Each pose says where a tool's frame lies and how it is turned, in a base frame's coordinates. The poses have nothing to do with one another.
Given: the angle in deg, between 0 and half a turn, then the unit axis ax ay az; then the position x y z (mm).
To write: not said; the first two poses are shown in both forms.
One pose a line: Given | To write
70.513 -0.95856 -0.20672 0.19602 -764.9 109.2 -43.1 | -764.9 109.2 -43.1 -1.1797 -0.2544 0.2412
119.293 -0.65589 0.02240 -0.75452 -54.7 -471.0 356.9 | -54.7 -471.0 356.9 -1.3656 0.0466 -1.5710
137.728 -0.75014 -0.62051 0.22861 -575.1 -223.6 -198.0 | -575.1 -223.6 -198.0 -1.8032 -1.4916 0.5495
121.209 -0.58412 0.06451 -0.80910 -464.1 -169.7 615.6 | -464.1 -169.7 615.6 -1.2357 0.1365 -1.7116
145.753 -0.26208 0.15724 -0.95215 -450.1 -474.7 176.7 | -450.1 -474.7 176.7 -0.6667 0.4000 -2.4221
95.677 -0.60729 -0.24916 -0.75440 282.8 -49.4 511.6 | 282.8 -49.4 511.6 -1.0141 -0.4161 -1.2598
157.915 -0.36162 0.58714 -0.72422 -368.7 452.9 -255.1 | -368.7 452.9 -255.1 -0.9967 1.6182 -1.9961
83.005 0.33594 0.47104 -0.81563 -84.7 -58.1 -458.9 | -84.7 -58.1 -458.9 0.4867 0.6824 -1.1816
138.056 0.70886 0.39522 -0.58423 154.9 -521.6 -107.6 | 154.9 -521.6 -107.6 1.7080 0.9523 -1.4077
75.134 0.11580 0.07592 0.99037 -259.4 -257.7 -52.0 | -259.4 -257.7 -52.0 0.1519 0.0996 1.2987
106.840 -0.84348 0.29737 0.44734 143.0 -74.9 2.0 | 143.0 -74.9 2.0 -1.5728 0.5545 0.8342
